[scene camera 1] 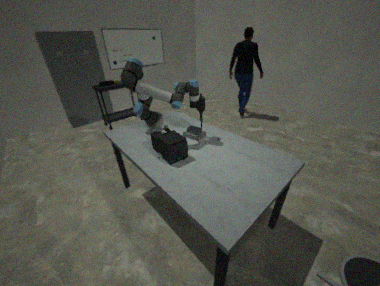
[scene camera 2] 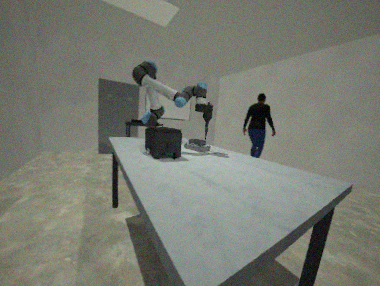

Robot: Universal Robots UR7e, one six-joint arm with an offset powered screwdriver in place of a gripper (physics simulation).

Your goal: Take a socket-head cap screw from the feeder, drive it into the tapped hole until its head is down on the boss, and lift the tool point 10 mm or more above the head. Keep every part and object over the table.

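Observation:
The black box-shaped feeder [scene camera 1: 170, 146] [scene camera 2: 163, 143] stands on the table, with a small green spot low on its front in the scene camera 2 view. The grey workpiece [scene camera 1: 195, 134] [scene camera 2: 198, 146] lies beside it, low and stepped; its tapped hole and boss are too small to make out. My screwdriver [scene camera 1: 201, 130] [scene camera 2: 206, 138] points straight down, its thin bit at the right-hand edge of the workpiece. Whether the tip touches the workpiece or stands a little above it, I cannot tell. No screw can be made out at the tip or in the workpiece.
The grey table [scene camera 1: 230, 180] [scene camera 2: 225, 200] carries these things and the arm's base. A person [scene camera 1: 245, 62] [scene camera 2: 258, 120] is on the floor beyond the table. A dark cart [scene camera 1: 120, 115] stands behind the arm, and a round dark-topped object [scene camera 1: 362, 272] is at the lower right.

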